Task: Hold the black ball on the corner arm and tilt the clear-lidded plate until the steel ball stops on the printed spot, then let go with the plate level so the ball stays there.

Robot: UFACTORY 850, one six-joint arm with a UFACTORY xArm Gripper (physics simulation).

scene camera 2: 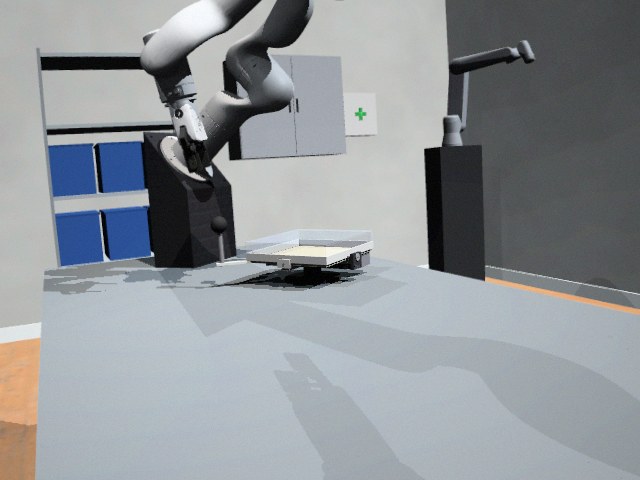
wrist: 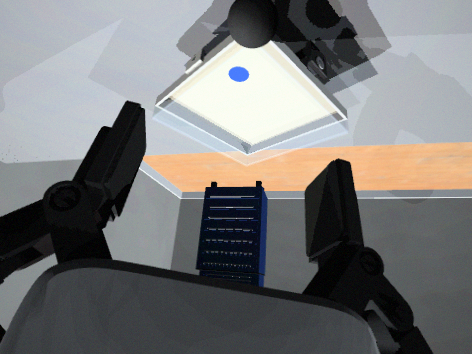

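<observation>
The black ball (scene camera 2: 218, 224) (wrist: 252, 22) stands on a thin post (scene camera 2: 221, 249) on the corner arm (scene camera 2: 235, 262). The clear-lidded plate (scene camera 2: 310, 258) (wrist: 280, 105) looks about level on its dark support; a slight tilt cannot be ruled out. The printed blue spot (wrist: 239, 74) shows uncovered on the cream floor in the wrist view. The steel ball does not show in either view; the black ball hides the plate's near corner in the wrist view. My gripper (scene camera 2: 199, 169) (wrist: 236, 151) is open and empty, above and apart from the black ball.
A dark pedestal (scene camera 2: 199, 222) stands behind the corner arm, with blue bins (scene camera 2: 80, 237) on a shelf to its left. A small grey arm (scene camera 2: 480, 59) stands on a black pedestal (scene camera 2: 455, 211) at the right. A dark blue cabinet (wrist: 230, 230) shows beyond the table in the wrist view.
</observation>
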